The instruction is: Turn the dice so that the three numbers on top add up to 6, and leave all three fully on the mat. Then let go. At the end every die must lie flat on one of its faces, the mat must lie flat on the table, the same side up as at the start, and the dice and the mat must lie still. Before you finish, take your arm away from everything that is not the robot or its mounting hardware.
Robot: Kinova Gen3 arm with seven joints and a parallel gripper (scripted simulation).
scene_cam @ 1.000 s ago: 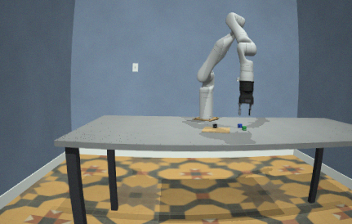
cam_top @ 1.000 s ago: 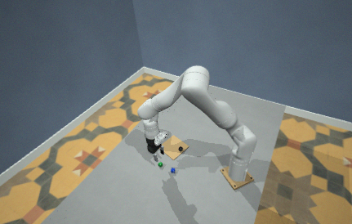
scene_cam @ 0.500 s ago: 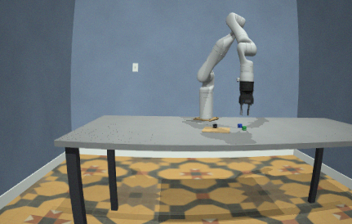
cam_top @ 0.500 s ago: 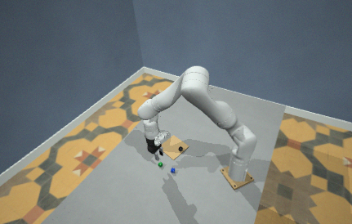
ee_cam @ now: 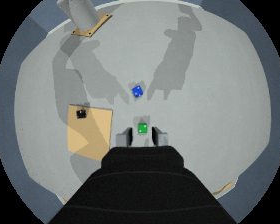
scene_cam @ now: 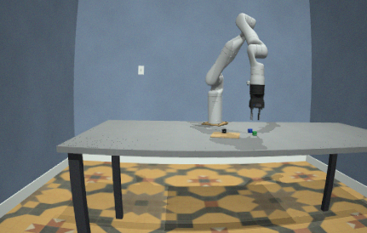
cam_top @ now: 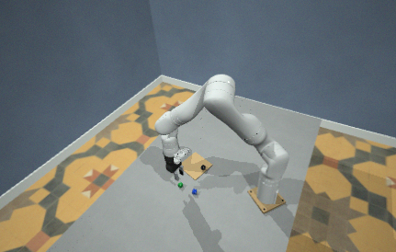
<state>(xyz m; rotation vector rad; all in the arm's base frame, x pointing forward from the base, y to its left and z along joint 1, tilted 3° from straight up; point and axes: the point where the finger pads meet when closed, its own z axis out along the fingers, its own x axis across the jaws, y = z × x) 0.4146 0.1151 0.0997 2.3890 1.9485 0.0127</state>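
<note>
The green die lies 9 cm below my hand. Round my hand: black die (15 cm to the right, 8 cm below, 7 cm behind); then blue die (9 cm below, 9 cm behind, 1 cm to the left); then tan mat (15 cm to the right, 9 cm below, 1 cm behind).
</note>
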